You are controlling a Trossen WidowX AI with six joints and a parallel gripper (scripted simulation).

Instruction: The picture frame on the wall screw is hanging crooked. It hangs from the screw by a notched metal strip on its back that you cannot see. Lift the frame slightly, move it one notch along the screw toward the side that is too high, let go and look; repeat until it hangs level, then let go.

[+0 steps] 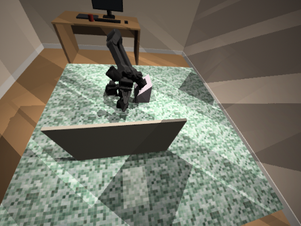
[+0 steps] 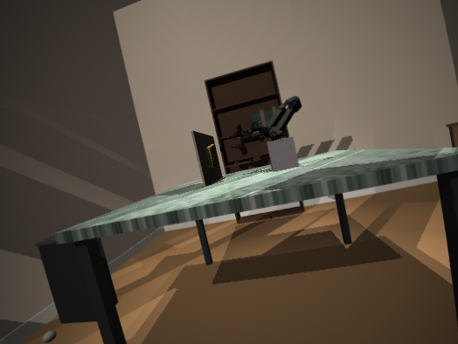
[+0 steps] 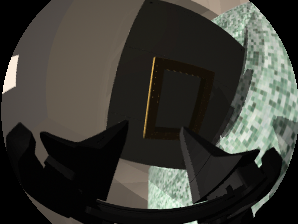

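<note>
My gripper tip is now 13 cm short of the gold picture frame, 6 cm above it and 1 cm to the left of it. Round my gripper tip: grey wall panel (14 cm ahead, 6 cm below, 2 cm to the right).
</note>
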